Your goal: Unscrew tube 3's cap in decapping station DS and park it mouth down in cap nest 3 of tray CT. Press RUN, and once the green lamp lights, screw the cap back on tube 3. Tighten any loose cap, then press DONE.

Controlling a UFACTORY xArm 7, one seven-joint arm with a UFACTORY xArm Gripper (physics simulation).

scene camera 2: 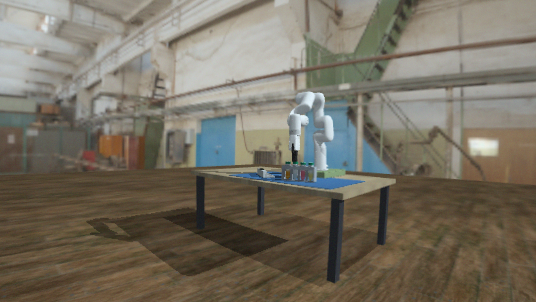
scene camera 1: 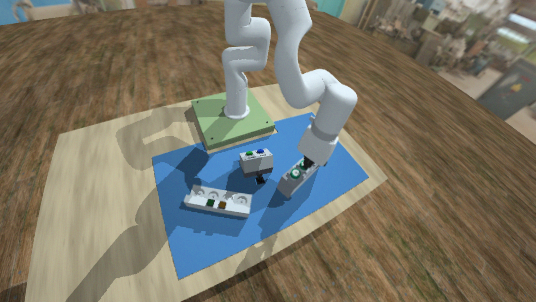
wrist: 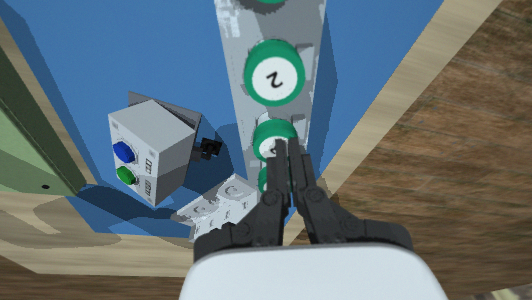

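Pixels of known places: gripper, fingertip midpoint: [scene camera 2: 294, 161] [scene camera 1: 306, 166] [wrist: 287, 151]; arm's base, origin of the base link: [scene camera 2: 320, 170] [scene camera 1: 236, 110].
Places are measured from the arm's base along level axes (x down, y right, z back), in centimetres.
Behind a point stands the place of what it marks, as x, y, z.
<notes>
My gripper [scene camera 1: 307, 164] {-8.4, -7.6, -44.2} [scene camera 2: 295, 160] {-8.4, -7.6, -44.2} [wrist: 287, 151] {-8.4, -7.6, -44.2} is shut and empty; its fingertips overlap the label of tube 3's green cap [wrist: 274, 129] {-8.2, -9.3, -42.8} in the wrist view. Whether they touch it I cannot tell. The cap sits on its tube in grey station DS [scene camera 1: 288, 188] {-2.4, 0.0, -46.9} [wrist: 233, 75] {-5.6, -11.3, -39.6}. Cap 2 [wrist: 274, 75] {-8.3, -13.0, -41.8} is nearer the wrist camera; cap 4 [wrist: 263, 181] {-8.3, -3.4, -43.4} is mostly hidden by the fingers. White tray CT [scene camera 1: 237, 208] {-0.7, 18.6, -45.4} [wrist: 244, 187] {2.7, 13.9, -43.9} shows round nests with no cap in view. A dark green square [scene camera 1: 210, 202] {-1.5, 25.9, -40.2} and an amber square [scene camera 1: 222, 205] {-1.5, 22.7, -42.7} are on its front.
A grey control box [scene camera 1: 257, 163] {-2.6, 5.3, -33.3} [wrist: 172, 170] {-2.5, 4.2, -33.5} with a green button [scene camera 1: 249, 153] {-3.0, 6.3, -28.2} [wrist: 126, 175] {-3.3, 5.2, -28.4} and a blue button [scene camera 1: 260, 151] {-3.6, 2.1, -29.3} [wrist: 123, 152] {-3.3, 1.0, -29.0} stands between tray and station. A small black part [scene camera 1: 260, 180] {3.2, 5.6, -37.6} [wrist: 211, 148] {3.3, 5.3, -37.4} sticks out beside it. The green robot base [scene camera 1: 215, 127] {0.5, 13.1, -6.8} is behind.
</notes>
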